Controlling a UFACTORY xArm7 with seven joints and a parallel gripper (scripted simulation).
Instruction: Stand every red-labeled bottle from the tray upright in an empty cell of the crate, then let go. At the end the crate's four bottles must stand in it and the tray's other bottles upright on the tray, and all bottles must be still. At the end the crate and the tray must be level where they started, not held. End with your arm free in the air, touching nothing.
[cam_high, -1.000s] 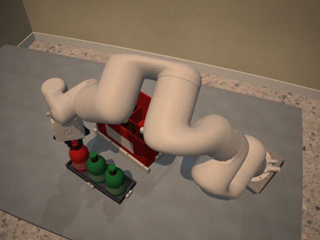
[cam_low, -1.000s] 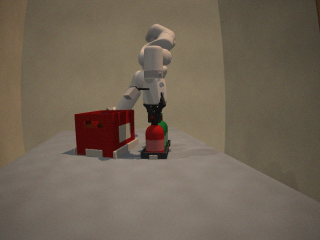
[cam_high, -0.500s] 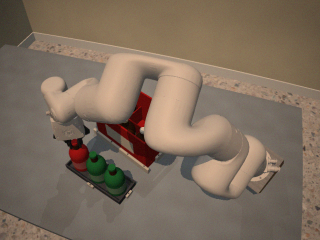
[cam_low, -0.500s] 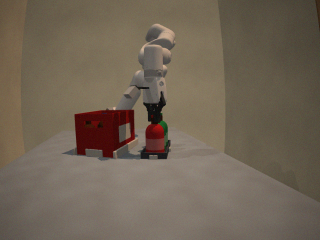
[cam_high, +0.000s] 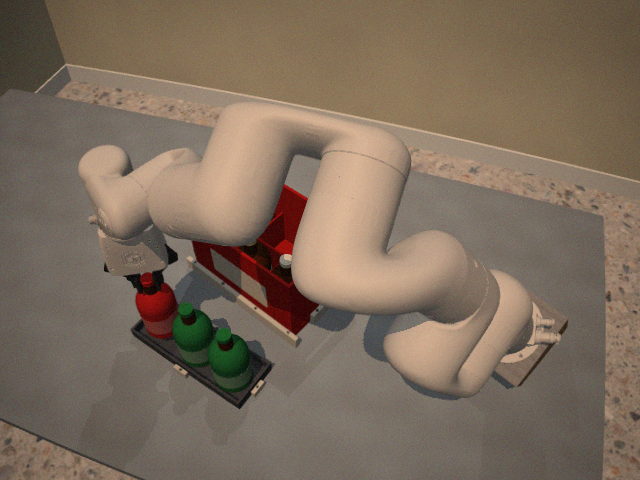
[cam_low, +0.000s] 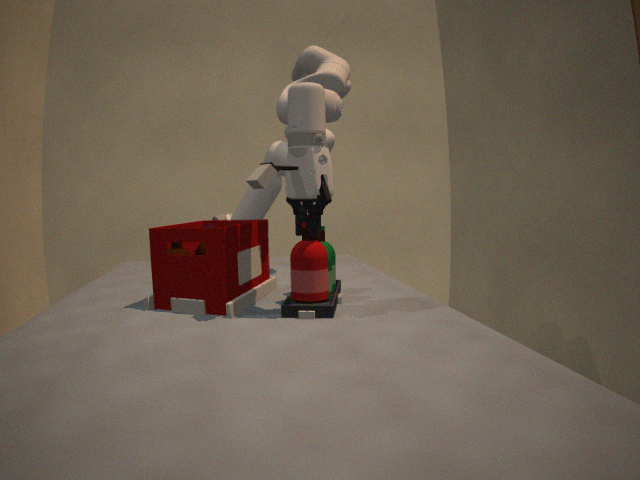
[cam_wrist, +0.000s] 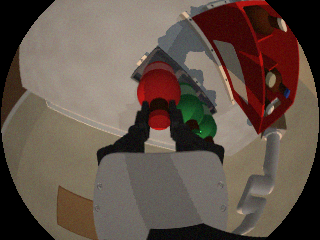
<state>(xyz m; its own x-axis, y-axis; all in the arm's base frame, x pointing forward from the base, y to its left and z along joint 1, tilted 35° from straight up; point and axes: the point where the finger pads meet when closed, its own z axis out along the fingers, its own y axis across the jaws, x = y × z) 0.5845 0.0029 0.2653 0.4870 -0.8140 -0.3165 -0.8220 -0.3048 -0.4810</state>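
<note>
Right now the red-labeled bottle is 7 cm below my hand. The rest, counted from my hand: tray 9 cm behind, 2 cm to the left, 16 cm below; then crate 15 cm behind, 20 cm to the right, 9 cm below.
</note>
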